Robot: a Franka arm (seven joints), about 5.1 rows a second.
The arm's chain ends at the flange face. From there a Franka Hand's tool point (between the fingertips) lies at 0.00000 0.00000 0.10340 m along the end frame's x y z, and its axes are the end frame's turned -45 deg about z.
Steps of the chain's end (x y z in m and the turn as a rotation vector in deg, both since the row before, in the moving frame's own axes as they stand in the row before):
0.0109, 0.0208, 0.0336, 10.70, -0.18, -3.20
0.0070, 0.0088, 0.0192, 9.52, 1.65, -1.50
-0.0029, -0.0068, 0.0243, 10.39, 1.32, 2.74
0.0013, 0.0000, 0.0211, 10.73, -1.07, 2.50
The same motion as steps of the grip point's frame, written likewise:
0.0060, 0.0082, 0.0318, 7.69, 7.44, -3.20
0.0128, 0.0010, 0.0177, 5.56, 7.90, -1.50
0.0179, -0.0180, 0.0226, 6.41, 8.28, 2.74
0.0135, -0.0138, 0.0193, 8.34, 6.83, 2.50

